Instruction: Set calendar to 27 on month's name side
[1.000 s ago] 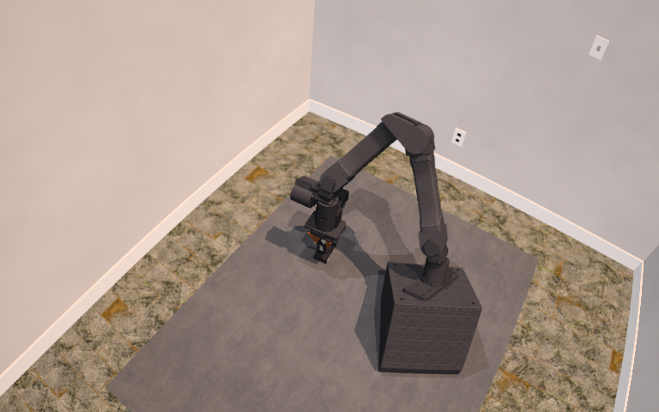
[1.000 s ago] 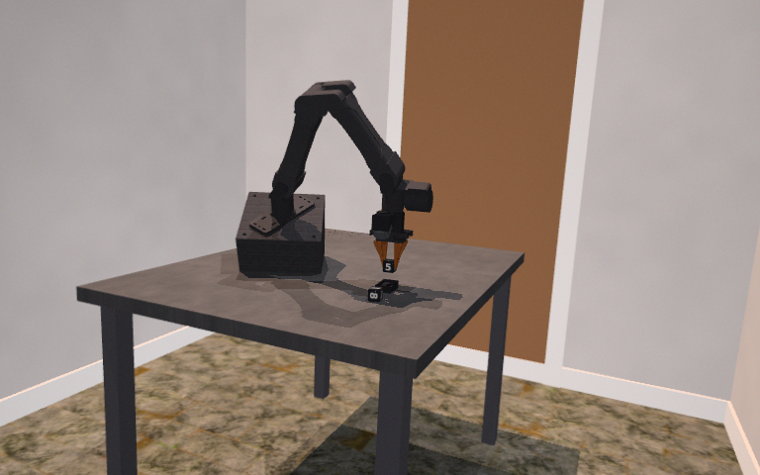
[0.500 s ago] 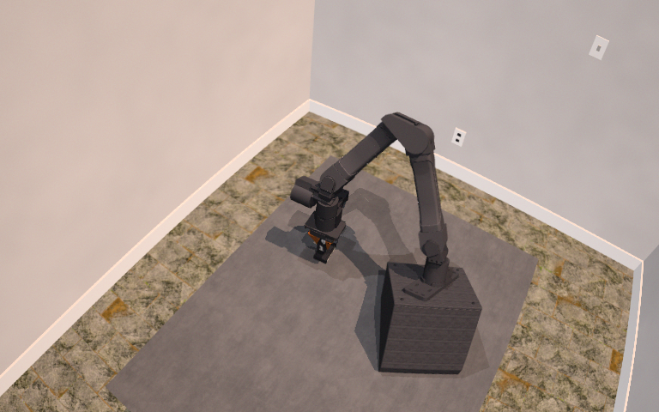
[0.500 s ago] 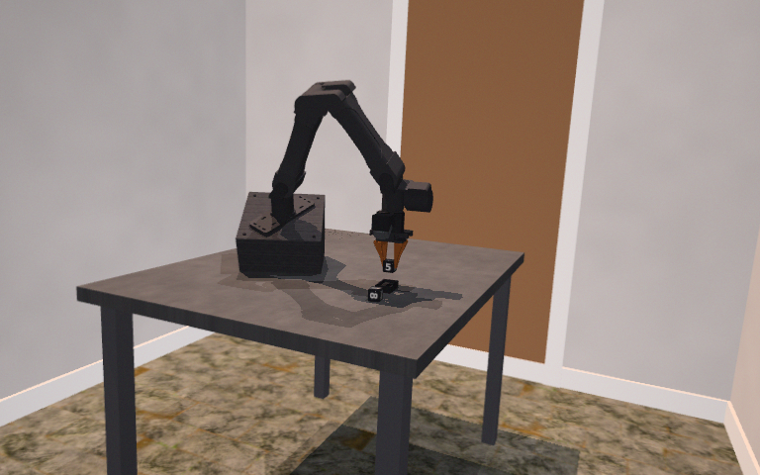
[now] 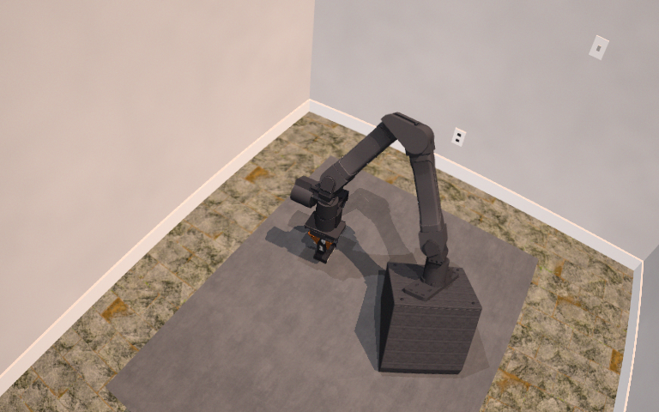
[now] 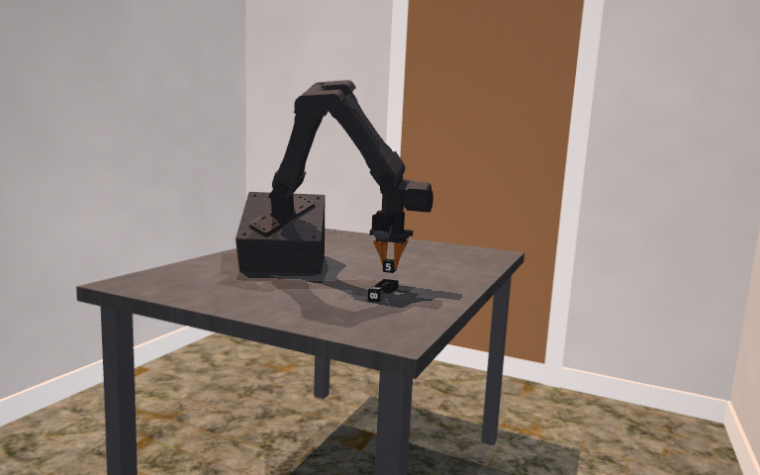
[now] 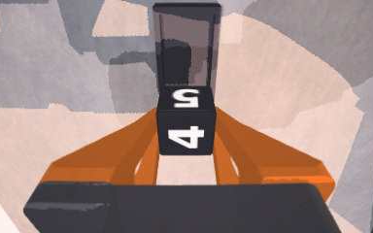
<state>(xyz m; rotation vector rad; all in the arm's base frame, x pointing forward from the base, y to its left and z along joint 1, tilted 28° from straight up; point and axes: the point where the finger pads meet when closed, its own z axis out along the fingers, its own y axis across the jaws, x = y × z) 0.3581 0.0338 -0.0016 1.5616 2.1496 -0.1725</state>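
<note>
Right now my hand is right at the black cube. Round my hand: black digit cube (120 mm to the right, 50 mm below, 30 mm ahead); black tray (50 mm below, 20 mm to the right).
</note>
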